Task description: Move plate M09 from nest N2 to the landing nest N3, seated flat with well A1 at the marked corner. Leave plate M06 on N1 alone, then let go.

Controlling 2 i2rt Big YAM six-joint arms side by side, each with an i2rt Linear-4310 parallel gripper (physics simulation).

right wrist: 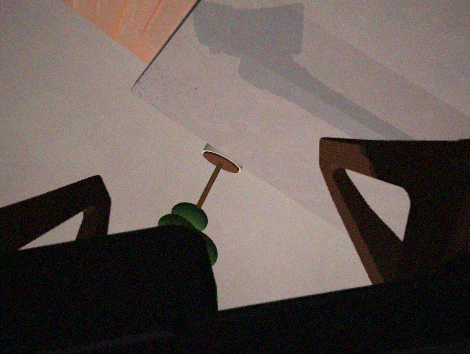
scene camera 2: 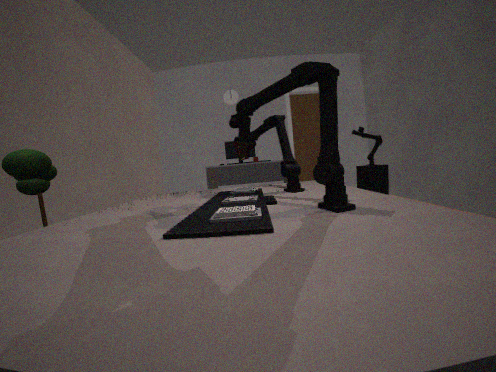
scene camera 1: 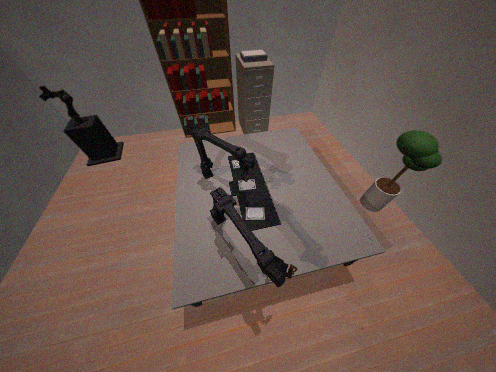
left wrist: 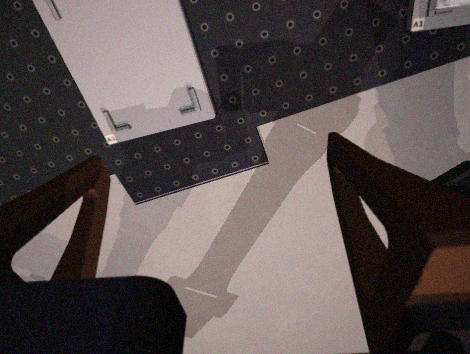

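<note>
A black perforated board carries three light nests. The middle nest (scene camera 1: 247,185) (left wrist: 135,60) is bare, with raised corner brackets and an A1 mark at its lower left corner in the left wrist view. A plate (scene camera 2: 237,212) (scene camera 1: 236,164) sits on the far nest in scene camera 1. Another plate (scene camera 1: 255,214) (left wrist: 450,5) sits on the nearer nest, partly cut off in the left wrist view. Plate names are not readable. My left gripper (scene camera 1: 247,174) (left wrist: 212,156) is open and empty, above the board near the middle nest. My right gripper (scene camera 1: 291,270) (right wrist: 213,169) is open and empty, raised near the table's front edge.
The board's small tab (left wrist: 200,172) juts out beside the middle nest. The grey table (scene camera 1: 320,220) lies around the board. A potted plant (scene camera 1: 380,194) (right wrist: 221,161) stands beyond the table. A bookshelf (scene camera 1: 231,75), a cabinet (scene camera 1: 254,95) and a black pedestal (scene camera 1: 95,139) stand farther off.
</note>
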